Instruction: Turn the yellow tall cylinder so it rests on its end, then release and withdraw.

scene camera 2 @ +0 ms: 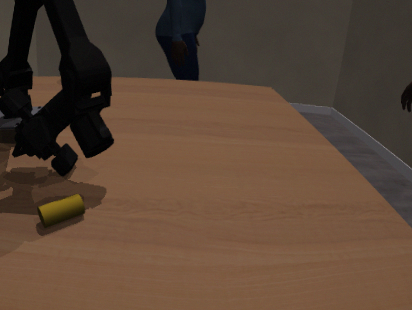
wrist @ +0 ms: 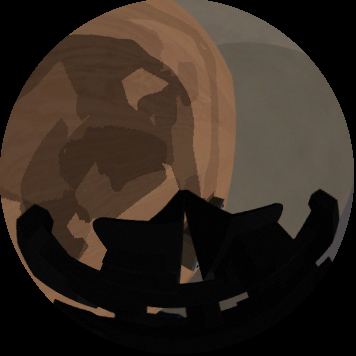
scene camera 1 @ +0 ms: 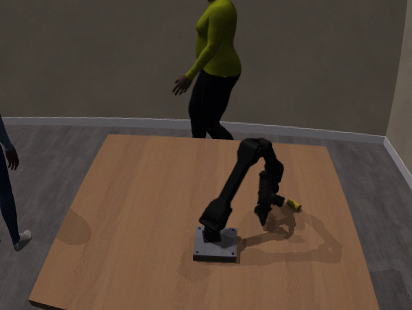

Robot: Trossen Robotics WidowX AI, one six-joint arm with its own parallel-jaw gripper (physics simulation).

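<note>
The yellow tall cylinder [scene camera 1: 294, 205] [scene camera 2: 62, 210] lies on its side on the wooden table. In scene camera 1 it is to the right of the gripper and a little farther from the camera than the fingertips; in scene camera 2 it is at the lower left, nearer that camera than the arm. It does not show in the wrist view. My gripper [scene camera 1: 263, 223] [wrist: 182, 193] is shut and empty. Its fingers point down above the table, apart from the cylinder. In scene camera 2 the fingertips are hard to make out against the dark arm.
The arm's grey base plate [scene camera 1: 215, 251] is fixed on the wooden table [scene camera 1: 135, 200] [scene camera 2: 240, 200] [wrist: 222, 100], left of the gripper in scene camera 1. The arm's shadow falls around the gripper and near the cylinder. Two people stand beyond the table edges.
</note>
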